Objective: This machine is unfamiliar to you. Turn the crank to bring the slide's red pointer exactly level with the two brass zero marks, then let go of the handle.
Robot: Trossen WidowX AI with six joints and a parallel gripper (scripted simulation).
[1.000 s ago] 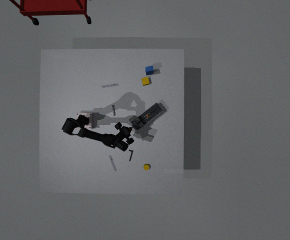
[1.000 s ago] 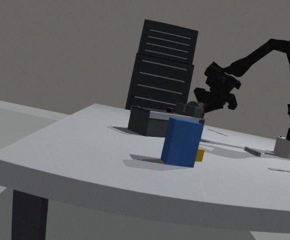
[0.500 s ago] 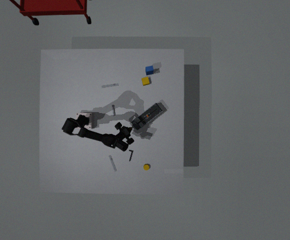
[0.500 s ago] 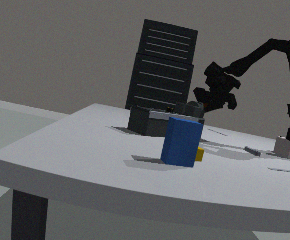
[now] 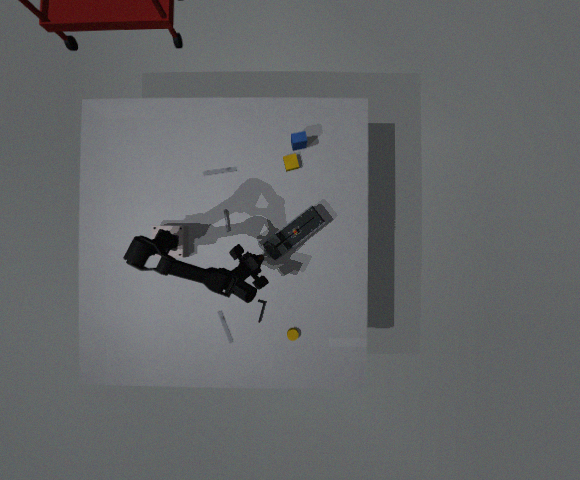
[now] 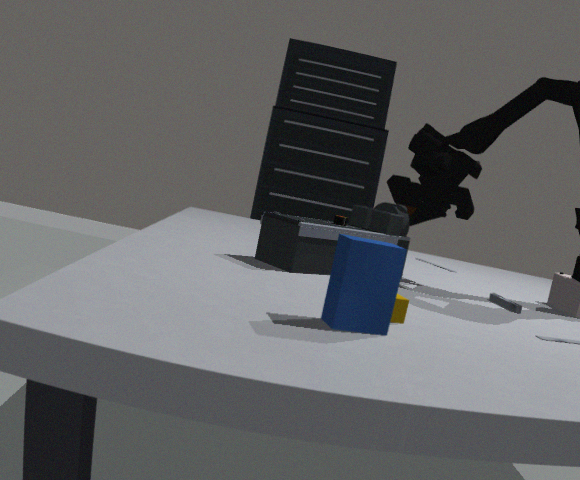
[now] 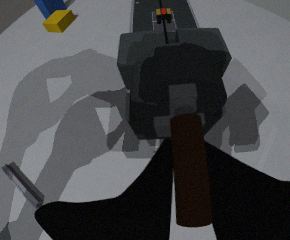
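The brown crank handle is 20 mm above my gripper tip, 10 mm to the right of it and 10 mm behind it. From my gripper tip the other things lie so: red pointer: 120 mm to the left, 120 mm ahead, 10 mm below; black hex key: 230 mm to the right, 90 mm below, 20 mm ahead; yellow block: 420 mm to the left, 80 mm below, 60 mm ahead.
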